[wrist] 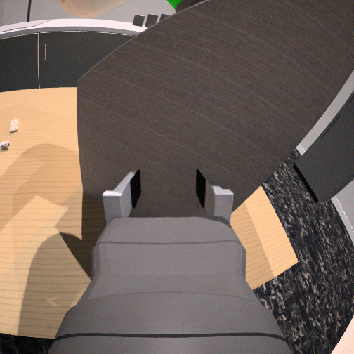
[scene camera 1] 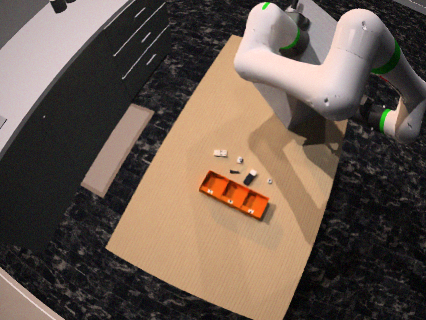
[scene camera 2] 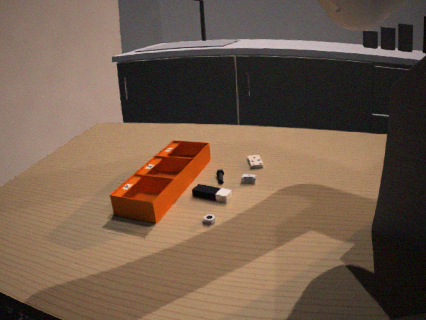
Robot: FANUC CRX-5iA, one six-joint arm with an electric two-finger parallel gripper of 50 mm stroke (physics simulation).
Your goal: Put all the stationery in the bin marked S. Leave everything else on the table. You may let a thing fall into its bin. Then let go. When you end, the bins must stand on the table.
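Places are measured from the arm's base along level axes (x ahead, y left, z up), in centimetres.
Pixels of known places: arm's base, origin of its link: (scene camera 1: 292,40).
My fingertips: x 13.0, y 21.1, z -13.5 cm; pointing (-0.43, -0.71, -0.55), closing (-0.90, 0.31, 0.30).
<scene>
For each thing: its top centre in the pictures, then the offset to it from my fingertips.
- black-and-white eraser, centre of its top: (scene camera 2: 211,189) (scene camera 1: 250,176) dy -22.2, dx +35.1, dz -17.7 cm
- orange three-compartment bin block, centre of its top: (scene camera 2: 164,165) (scene camera 1: 234,193) dy -25.5, dx +44.5, dz -15.1 cm
- sharpener, centre of its top: (scene camera 2: 248,175) (scene camera 1: 239,159) dy -28.3, dx +29.5, dz -17.9 cm
- white domino, centre of its top: (scene camera 2: 255,159) (scene camera 1: 220,152) dy -36.5, dx +29.1, dz -18.3 cm
- small black bolt, centre of its top: (scene camera 2: 220,173) (scene camera 1: 234,170) dy -28.6, dx +34.8, dz -17.7 cm
- silvery nut, centre of its top: (scene camera 2: 209,217) (scene camera 1: 269,180) dy -14.3, dx +33.9, dz -18.1 cm
A black-and-white eraser (scene camera 1: 250,177) (scene camera 2: 212,193) lies beside the orange three-compartment bin block (scene camera 1: 240,206) (scene camera 2: 185,181). Each compartment has a small white label; I cannot read the letters. A small silvery block, seemingly a sharpener (scene camera 1: 240,160) (scene camera 2: 248,179) (wrist: 5,145), lies on the table farther from the bins. My gripper (wrist: 167,180) is open and empty in the wrist view, far from these things, in front of a large dark panel. The fingers cannot be made out in the scene views.
A white domino (scene camera 1: 220,153) (scene camera 2: 255,161) (wrist: 14,125) lies past the sharpener. A small black bolt (scene camera 1: 234,172) (scene camera 2: 220,176) lies between bins and sharpener. A silvery nut (scene camera 1: 269,181) (scene camera 2: 209,219) lies near the eraser. The grey robot pedestal stands at the table's edge.
</scene>
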